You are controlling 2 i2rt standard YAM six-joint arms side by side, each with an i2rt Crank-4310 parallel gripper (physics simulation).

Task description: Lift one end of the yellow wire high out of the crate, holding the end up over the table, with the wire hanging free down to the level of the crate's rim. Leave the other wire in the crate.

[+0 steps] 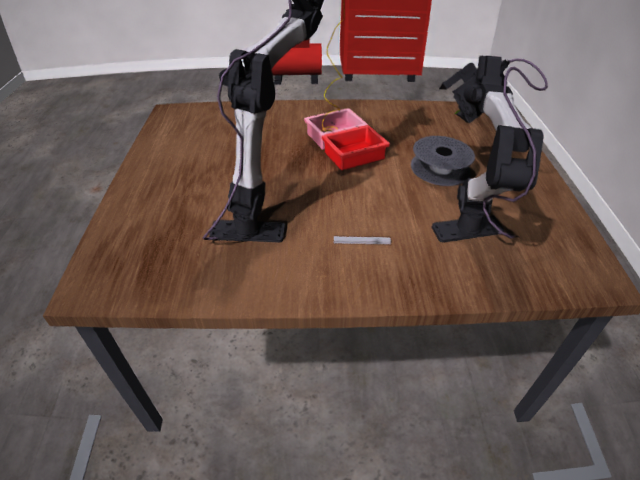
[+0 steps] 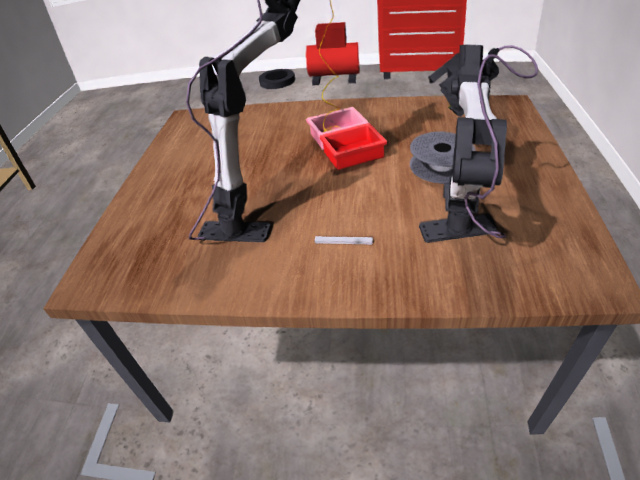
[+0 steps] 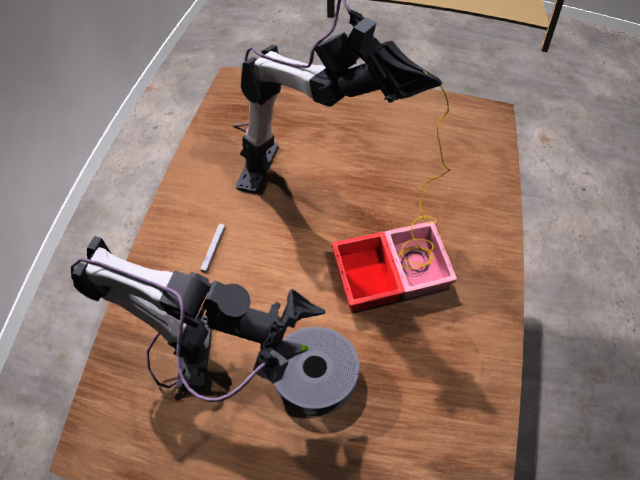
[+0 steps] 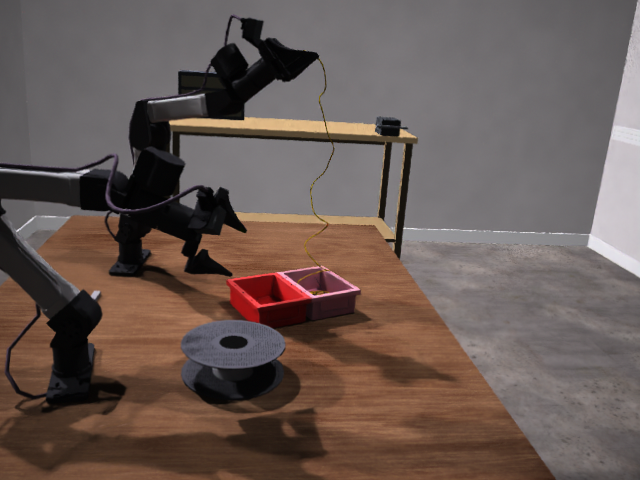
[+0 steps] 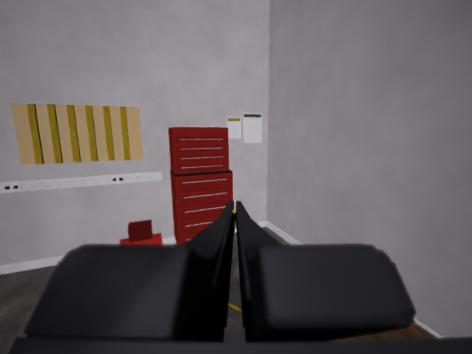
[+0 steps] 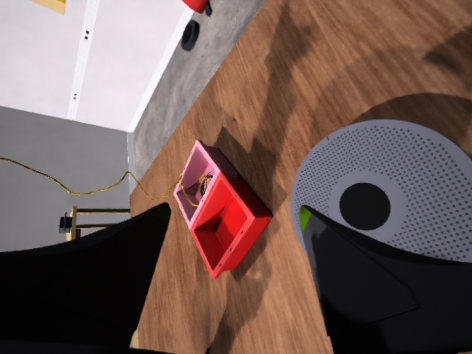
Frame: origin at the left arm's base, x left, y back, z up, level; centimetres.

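Seen in the pictures: left gripper, between the fingertips: point(image 3: 440, 81) point(image 4: 317, 54) point(image 5: 235, 204); right gripper, between the fingertips: point(image 1: 448, 100) point(image 2: 440, 93) point(image 3: 316, 330) point(image 4: 239, 253) point(image 6: 234, 207); left arm's base, origin of its link: point(image 1: 247, 232) point(image 2: 234, 232) point(image 3: 257, 166) point(image 4: 130, 263); right arm's base, origin of its link: point(image 1: 467, 229) point(image 2: 458, 229) point(image 3: 195, 353) point(image 4: 72, 373).
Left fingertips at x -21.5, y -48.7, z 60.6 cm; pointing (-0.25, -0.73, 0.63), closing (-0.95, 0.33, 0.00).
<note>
Offsets run from my left fingertips to a thing's top centre. "spot": to the spot under its first point. Level surfaces: height alone.
My left gripper point(image 3: 439, 83) point(image 4: 316, 55) point(image 5: 235, 204) is shut on the end of the yellow wire point(image 1: 325, 95) point(image 2: 323, 95) point(image 3: 448, 169) point(image 4: 333, 148) point(image 6: 82, 194), high above the table. The wire hangs in bends from the fingertips down to the rim of the pink crate {dy -3.7, dx -1.1, dz -54.2 cm} point(image 3: 429, 289) point(image 4: 333, 308) point(image 1: 316, 136). More yellow loops lie inside the crate. The dark wire {spot: dy -2.4, dx +3.4, dz -60.2 cm} point(image 3: 415, 251) is coiled in the crate, partly under the yellow loops. My right gripper point(image 3: 314, 329) point(image 4: 238, 252) point(image 6: 234, 207) is open and empty, above and beside the grey spool.
A red crate {dy +8.6, dx -7.8, dz -54.2 cm} point(image 3: 374, 301) point(image 4: 281, 316) point(image 6: 245, 250) stands against the pink one. The grey spool {dy +14.0, dx -36.3, dz -54.0 cm} point(image 3: 336, 361) point(image 4: 199, 343) point(image 1: 423, 148) stands on the table {dz -60.5 cm} point(image 1: 289, 289) near my right arm. A pale bar {dy +50.7, dx -9.4, dz -59.6 cm} point(image 1: 361, 240) point(image 2: 343, 240) point(image 3: 212, 247) lies between the arm bases.
</note>
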